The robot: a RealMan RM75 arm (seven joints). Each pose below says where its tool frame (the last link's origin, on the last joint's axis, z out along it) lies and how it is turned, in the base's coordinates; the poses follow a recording.
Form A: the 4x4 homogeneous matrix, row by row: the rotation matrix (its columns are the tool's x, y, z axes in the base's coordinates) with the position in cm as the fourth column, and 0 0 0 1 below. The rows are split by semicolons.
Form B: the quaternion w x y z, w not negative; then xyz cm. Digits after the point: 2 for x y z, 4 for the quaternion.
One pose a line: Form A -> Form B
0.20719 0.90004 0.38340 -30.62; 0.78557 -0.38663 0.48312 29.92; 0.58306 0.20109 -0.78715 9.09; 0 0 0 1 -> 0.0914 -0.7715 -0.5462 -0.3132 -30.62 29.92 9.09
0.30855 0.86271 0.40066 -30.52; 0.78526 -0.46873 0.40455 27.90; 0.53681 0.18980 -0.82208 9.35; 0 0 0 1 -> 0.0666 -0.8061 -0.5111 -0.2907 -30.52 27.90 9.35
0.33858 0.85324 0.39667 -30.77; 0.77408 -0.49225 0.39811 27.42; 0.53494 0.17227 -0.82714 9.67; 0 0 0 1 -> 0.0693 -0.8152 -0.4991 -0.2857 -30.77 27.42 9.67
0.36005 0.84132 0.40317 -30.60; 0.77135 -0.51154 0.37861 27.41; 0.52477 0.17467 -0.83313 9.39; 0 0 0 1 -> 0.0620 -0.8223 -0.4903 -0.2821 -30.60 27.41 9.39
